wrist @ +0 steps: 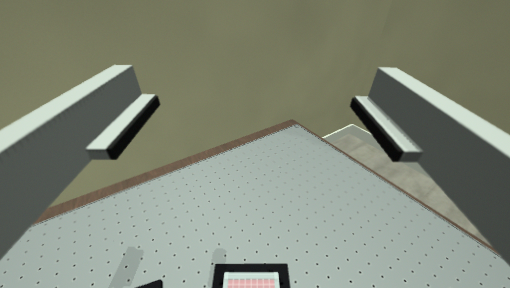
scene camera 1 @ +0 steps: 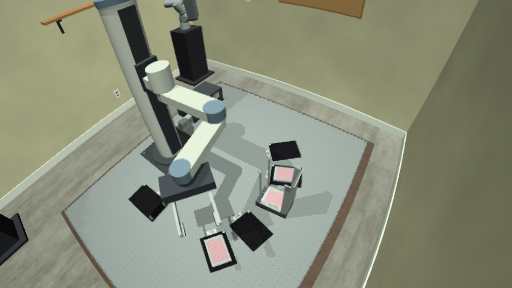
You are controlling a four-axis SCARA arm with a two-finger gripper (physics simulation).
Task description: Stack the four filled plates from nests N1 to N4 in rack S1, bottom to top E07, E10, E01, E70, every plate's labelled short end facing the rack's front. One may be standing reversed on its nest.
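Seen in the pictures: gripper, fingertip midpoint: (wrist: pixel 255 85) (scene camera 1: pixel 200 230); arm's base, link origin: (scene camera 1: pixel 171 150).
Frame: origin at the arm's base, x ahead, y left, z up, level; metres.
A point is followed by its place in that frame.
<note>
My gripper (scene camera 1: pixel 200 229) {x 0.648, y -0.312, z 0.353 m} (wrist: pixel 255 85) {x 0.648, y -0.312, z 0.353 m} is open and empty, raised above the mat behind the front nest. A filled pink plate (scene camera 1: pixel 218 250) {x 0.635, y -0.294, z 0.036 m} lies on that black nest, whose rim (scene camera 1: pixel 231 265) {x 0.717, y -0.313, z 0.023 m} (wrist: pixel 218 276) {x 0.709, y -0.286, z 0.025 m} shows; the plate's near part (wrist: pixel 251 283) {x 0.668, y -0.322, z 0.038 m} shows at the bottom of the wrist view. Another pink plate (scene camera 1: pixel 284 174) {x 0.667, y 0.205, z 0.039 m} lies on the nest behind the rack. The rack (scene camera 1: pixel 290 196) {x 0.788, y 0.011, z 0.220 m} stands at centre right with pink plate material (scene camera 1: pixel 273 197) {x 0.700, y 0.039, z 0.083 m} low inside it; how many plates are stacked there cannot be told. Plate codes are unreadable.
A bare black nest (scene camera 1: pixel 251 230) {x 0.695, y -0.133, z 0.025 m} lies between the front nest and the rack, another (scene camera 1: pixel 285 150) {x 0.587, y 0.360, z 0.025 m} at the back right, and a black nest (scene camera 1: pixel 147 202) {x 0.215, y -0.337, z 0.073 m} at the left. The arm's column stands at the back left. A brown border (scene camera 1: pixel 334 215) {x 0.989, y 0.142, z 0.013 m} edges the perforated mat (scene camera 1: pixel 165 260) {x 0.468, y -0.479, z 0.013 m} (wrist: pixel 280 200) {x 0.778, y -0.470, z 0.013 m}.
</note>
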